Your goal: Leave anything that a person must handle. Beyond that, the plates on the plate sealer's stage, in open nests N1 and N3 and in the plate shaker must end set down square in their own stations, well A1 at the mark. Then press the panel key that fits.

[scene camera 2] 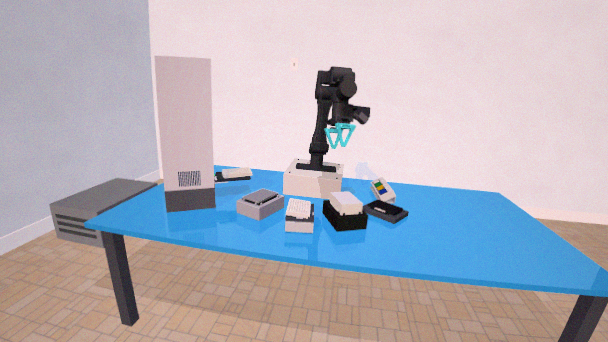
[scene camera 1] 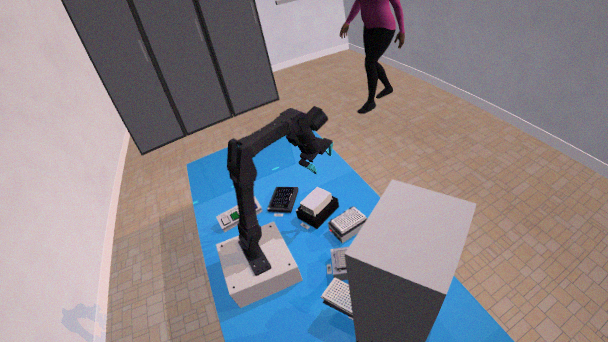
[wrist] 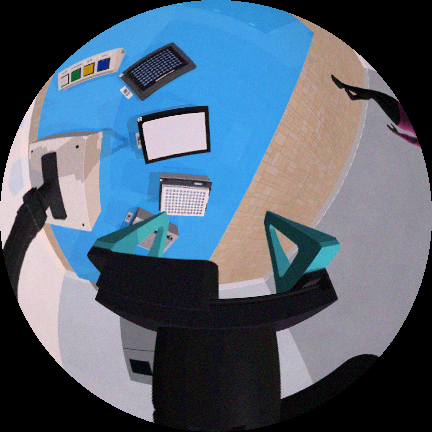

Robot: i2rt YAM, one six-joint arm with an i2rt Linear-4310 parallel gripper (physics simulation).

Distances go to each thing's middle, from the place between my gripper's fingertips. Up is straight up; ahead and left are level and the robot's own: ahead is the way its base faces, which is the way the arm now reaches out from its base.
The button box (wrist: 105, 62) is 370 mm behind my hand, 260 mm to the left of it and 260 mm below it.
